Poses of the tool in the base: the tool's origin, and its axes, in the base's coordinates. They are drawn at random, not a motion.
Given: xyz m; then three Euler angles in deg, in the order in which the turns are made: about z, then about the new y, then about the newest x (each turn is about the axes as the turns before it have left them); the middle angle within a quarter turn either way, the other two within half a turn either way.
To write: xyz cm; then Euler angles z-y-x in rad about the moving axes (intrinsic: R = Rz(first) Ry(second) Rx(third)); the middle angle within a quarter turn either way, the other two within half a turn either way. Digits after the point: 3 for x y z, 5 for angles.
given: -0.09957, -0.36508, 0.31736, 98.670, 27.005, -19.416
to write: -9.957, -36.508, 31.736, 1.72212, 0.47133, -0.33887
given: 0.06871, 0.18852, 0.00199, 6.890, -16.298, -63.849
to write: 6.871, 18.852, 0.199, 0.12025, -0.28445, -1.11438
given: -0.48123, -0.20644, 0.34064, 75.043, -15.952, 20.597
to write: -48.123, -20.644, 34.064, 1.30975, -0.27841, 0.35949
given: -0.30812, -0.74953, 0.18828, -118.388, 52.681, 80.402
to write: -30.812, -74.953, 18.828, -2.06626, 0.91946, 1.40328
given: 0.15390, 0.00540, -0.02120, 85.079, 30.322, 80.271
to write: 15.390, 0.540, -2.120, 1.48491, 0.52922, 1.40099
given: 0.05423, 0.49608, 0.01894, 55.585, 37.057, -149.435
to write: 5.423, 49.608, 1.894, 0.97014, 0.64677, -2.60813
